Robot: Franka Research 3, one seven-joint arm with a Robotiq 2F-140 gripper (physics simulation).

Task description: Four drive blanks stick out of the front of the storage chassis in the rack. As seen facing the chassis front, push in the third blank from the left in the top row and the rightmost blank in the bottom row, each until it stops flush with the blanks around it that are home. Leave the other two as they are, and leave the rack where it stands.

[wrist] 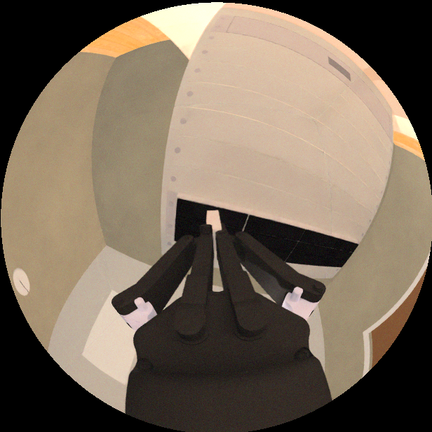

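The storage chassis [270, 235] shows as a black band low in the pale rack [260, 145]. Thin light lines run across its dark front. The separate drive blanks are too dark to make out, and I cannot tell which ones stick out. My gripper [212, 219] is shut and empty, its pale fingertips together. In the view the tips overlap the left half of the black band. Whether they touch it I cannot tell. The fingers and gripper body hide part of the band's lower edge.
Pale flat panels fill the rack above the black band, with a row of holes down its left post [171, 204]. Grey-green walls [137, 150] stand on both sides. A white disc [21, 281] is on the left wall. A brown panel [397, 332] with a white frame is at lower right.
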